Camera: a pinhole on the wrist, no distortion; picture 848 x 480 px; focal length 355.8 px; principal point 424.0 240.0 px. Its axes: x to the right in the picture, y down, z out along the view. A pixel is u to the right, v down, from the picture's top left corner.
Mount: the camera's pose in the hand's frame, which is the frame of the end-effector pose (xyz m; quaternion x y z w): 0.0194 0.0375 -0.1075 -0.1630 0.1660 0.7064 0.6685
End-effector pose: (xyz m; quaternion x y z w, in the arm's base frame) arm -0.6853 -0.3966 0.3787 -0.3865 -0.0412 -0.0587 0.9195
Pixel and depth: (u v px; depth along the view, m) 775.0 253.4 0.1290
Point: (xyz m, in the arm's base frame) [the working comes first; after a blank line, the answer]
In the camera's frame: 0.1273 0.0049 0.1290

-0.6479 -0.2878 0.1972
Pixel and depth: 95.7 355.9 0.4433
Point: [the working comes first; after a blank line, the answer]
In the camera's frame: -0.4090 0.1444 0.4433

-0.8241 -0.1411 0.7916
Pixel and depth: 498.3 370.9 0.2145
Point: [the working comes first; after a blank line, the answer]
In the camera's frame: 0.0448 0.0789 0.2145

-0.7264 -0.2271 0.2960
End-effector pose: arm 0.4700 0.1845 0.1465 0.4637 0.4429 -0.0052 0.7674
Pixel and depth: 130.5 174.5 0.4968
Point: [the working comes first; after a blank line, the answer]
In the camera's frame: -0.4098 -0.0915 0.4968

0.8575 -0.1916 0.0817
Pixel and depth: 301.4 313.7 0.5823
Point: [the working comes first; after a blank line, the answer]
In the camera's frame: -0.2006 0.1206 0.5823

0.8012 -0.1490 0.3835
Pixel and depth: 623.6 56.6 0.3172
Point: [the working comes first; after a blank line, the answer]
In the camera's frame: 0.1779 -0.1635 0.3172

0.7815 0.3854 0.2920
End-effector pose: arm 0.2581 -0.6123 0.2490 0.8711 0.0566 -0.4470 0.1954
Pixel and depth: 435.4 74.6 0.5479
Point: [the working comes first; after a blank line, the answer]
In the camera's frame: 0.0176 -0.2547 0.5479

0.2241 -1.0650 -0.0681
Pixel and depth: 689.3 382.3 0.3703
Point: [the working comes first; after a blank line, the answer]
In the camera's frame: 0.2761 0.1481 0.3703

0.2165 -1.0470 0.4420
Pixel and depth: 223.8 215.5 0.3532
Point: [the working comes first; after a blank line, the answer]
In the camera's frame: -0.1987 -0.0243 0.3532

0.0698 -0.7521 0.0586
